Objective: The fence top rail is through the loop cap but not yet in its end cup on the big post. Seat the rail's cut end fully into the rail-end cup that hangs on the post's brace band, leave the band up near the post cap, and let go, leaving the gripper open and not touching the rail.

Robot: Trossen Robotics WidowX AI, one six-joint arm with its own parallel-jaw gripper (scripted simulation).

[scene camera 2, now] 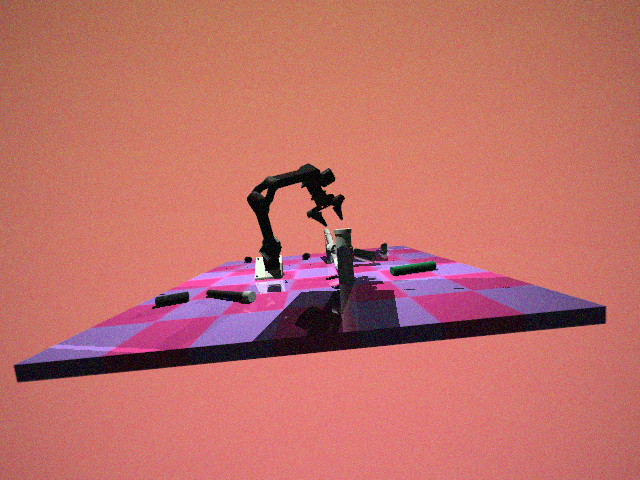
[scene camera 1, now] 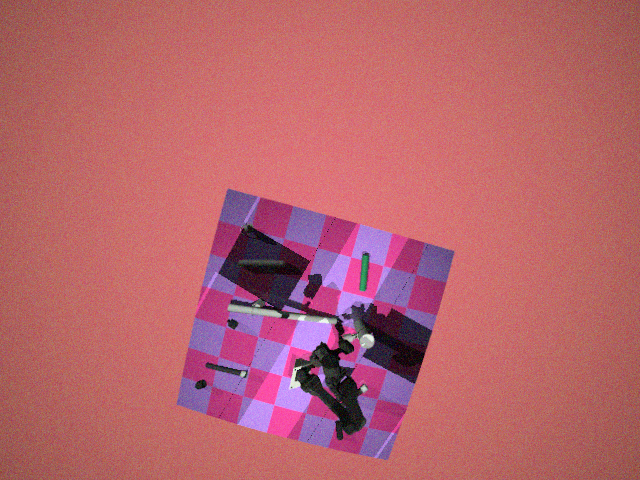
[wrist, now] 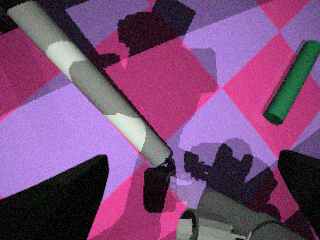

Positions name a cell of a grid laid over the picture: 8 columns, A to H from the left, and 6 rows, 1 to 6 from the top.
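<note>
Grey top rail (scene camera 1: C4) in sight. My gripper (wrist: E5) open, holding nothing.
</note>
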